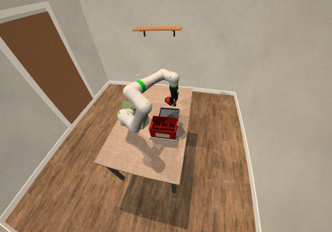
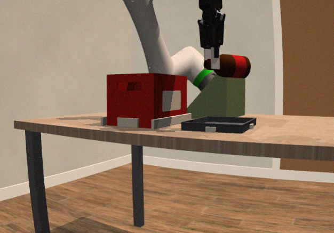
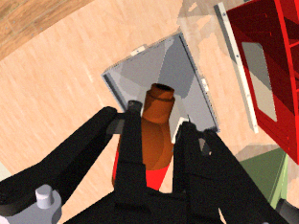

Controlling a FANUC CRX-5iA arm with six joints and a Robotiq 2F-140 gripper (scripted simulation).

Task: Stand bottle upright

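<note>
My hand is 40 mm past the brown bottle, 30 mm to the right of it and 20 mm above it. The rest, counted from my hand: dark tray: 70 mm behind, 20 mm to the left, 210 mm below; red crate: 80 mm behind, 260 mm to the right, 140 mm below.
</note>
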